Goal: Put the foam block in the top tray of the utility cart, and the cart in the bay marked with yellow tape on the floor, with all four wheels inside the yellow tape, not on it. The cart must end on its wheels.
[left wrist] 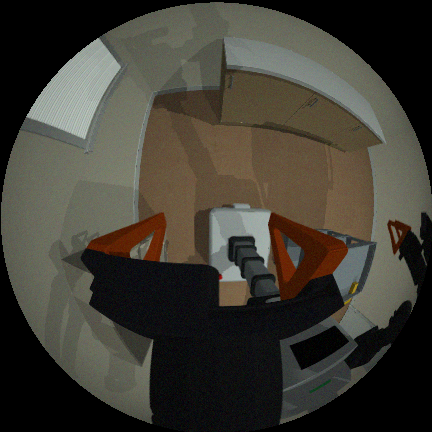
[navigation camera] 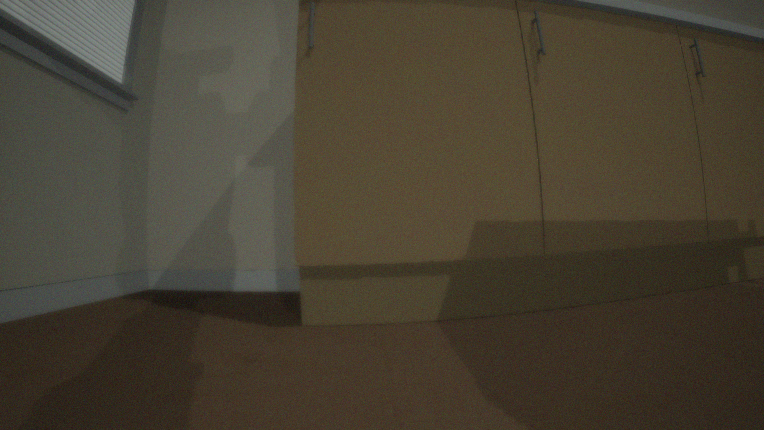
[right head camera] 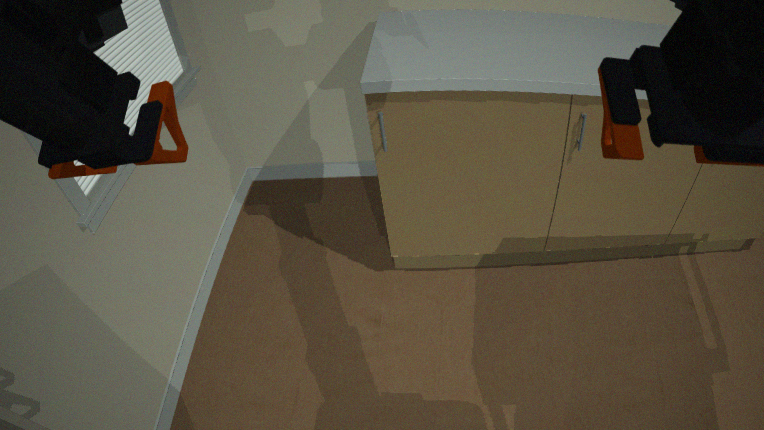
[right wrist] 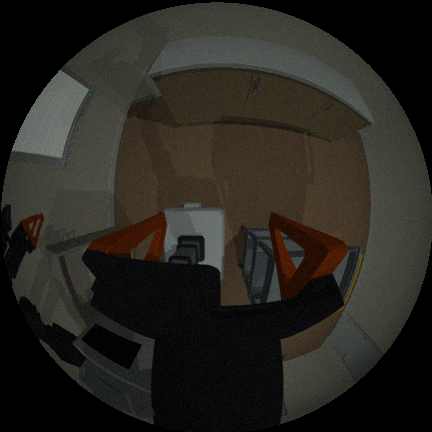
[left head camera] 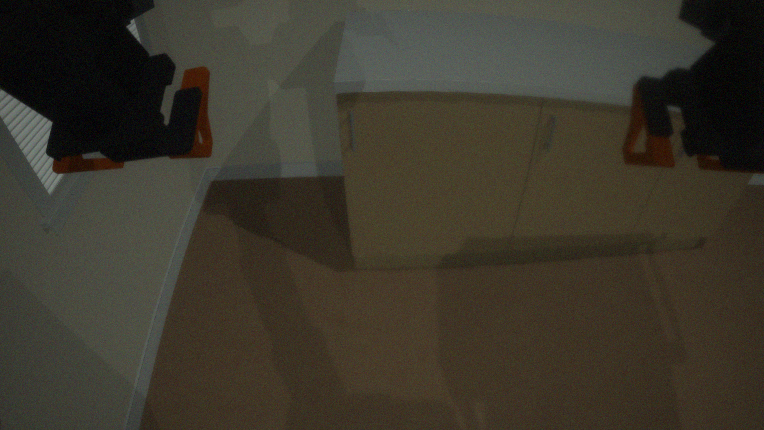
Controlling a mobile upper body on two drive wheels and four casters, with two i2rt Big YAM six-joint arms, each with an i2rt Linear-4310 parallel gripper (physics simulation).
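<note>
The grey utility cart [left wrist: 350, 265] [right wrist: 268, 267] stands upright to the right of the robot's base in both wrist views, partly behind an orange finger. The yellow foam block [left wrist: 354, 287] lies at the lower right of its top tray in the left wrist view; it does not show in the right wrist view. Yellow tape [left wrist: 348, 301] [right wrist: 359, 280] shows in part along the cart's edge; the wheels' places relative to it are hidden. My left gripper [left head camera: 140, 159] [right head camera: 124, 164] [left wrist: 216, 218] and right gripper [left head camera: 687, 162] [right head camera: 674, 154] [right wrist: 217, 216] are open, empty, away from the cart.
A long wooden cabinet [left head camera: 438, 181] [right head camera: 465, 176] [left wrist: 270, 97] [right wrist: 210, 97] [navigation camera: 417, 133] with a pale top stands ahead. A wall and a window [left wrist: 80, 95] [right wrist: 52, 117] are at the left. A pale open shelf unit [right wrist: 80, 240] shows in part at the left.
</note>
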